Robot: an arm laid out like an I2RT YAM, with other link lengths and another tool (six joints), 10 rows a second.
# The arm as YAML. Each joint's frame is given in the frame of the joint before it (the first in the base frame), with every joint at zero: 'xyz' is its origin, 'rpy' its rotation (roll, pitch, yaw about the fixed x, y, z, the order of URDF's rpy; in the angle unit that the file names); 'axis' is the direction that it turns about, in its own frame. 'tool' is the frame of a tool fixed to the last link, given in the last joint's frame.
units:
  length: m
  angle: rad
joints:
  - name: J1
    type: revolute
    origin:
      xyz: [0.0, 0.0, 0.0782]
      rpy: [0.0, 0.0, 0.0]
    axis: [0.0, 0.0, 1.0]
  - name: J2
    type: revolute
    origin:
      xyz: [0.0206, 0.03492, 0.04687]
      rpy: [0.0, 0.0, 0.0]
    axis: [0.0, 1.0, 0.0]
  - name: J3
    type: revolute
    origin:
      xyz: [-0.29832, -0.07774, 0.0]
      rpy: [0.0, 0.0, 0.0]
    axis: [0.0, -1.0, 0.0]
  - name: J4
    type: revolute
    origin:
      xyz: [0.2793, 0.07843, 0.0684]
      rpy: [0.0, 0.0, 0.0]
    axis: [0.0, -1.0, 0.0]
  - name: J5
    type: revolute
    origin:
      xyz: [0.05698, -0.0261, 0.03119]
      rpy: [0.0, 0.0, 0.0]
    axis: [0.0, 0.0, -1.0]
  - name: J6
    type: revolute
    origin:
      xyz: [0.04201, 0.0, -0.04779]
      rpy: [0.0, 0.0, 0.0]
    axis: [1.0, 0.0, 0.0]
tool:
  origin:
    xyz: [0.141, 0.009, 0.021]
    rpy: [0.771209, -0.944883, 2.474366]
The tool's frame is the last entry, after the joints.
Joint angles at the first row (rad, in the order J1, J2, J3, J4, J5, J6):
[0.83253, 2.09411, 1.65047, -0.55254, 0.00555, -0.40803]
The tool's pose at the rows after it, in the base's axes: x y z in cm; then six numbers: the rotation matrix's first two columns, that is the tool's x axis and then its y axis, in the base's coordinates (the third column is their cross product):
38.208 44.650 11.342 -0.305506 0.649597 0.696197 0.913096 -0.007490 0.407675
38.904 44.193 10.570 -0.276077 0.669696 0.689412 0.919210 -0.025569 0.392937
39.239 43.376 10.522 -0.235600 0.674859 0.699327 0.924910 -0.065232 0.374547
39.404 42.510 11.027 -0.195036 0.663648 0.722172 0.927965 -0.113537 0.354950
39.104 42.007 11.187 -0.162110 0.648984 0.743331 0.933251 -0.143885 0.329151
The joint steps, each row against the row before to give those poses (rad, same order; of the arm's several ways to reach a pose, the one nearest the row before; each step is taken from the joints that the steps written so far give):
[-0.00615, 0.03475, 0.02412, -0.00018, 0.01942, 0.00134]
[-0.01090, 0.02433, 0.02153, -0.02159, 0.00858, 0.01407]
[-0.01387, -0.00855, -0.01229, -0.00555, -0.00321, 0.03227]
[-0.01634, -0.02750, -0.02946, 0.00828, -0.01579, 0.03800]
[-0.00893, -0.02226, -0.03083, 0.00937, -0.02300, 0.03026]

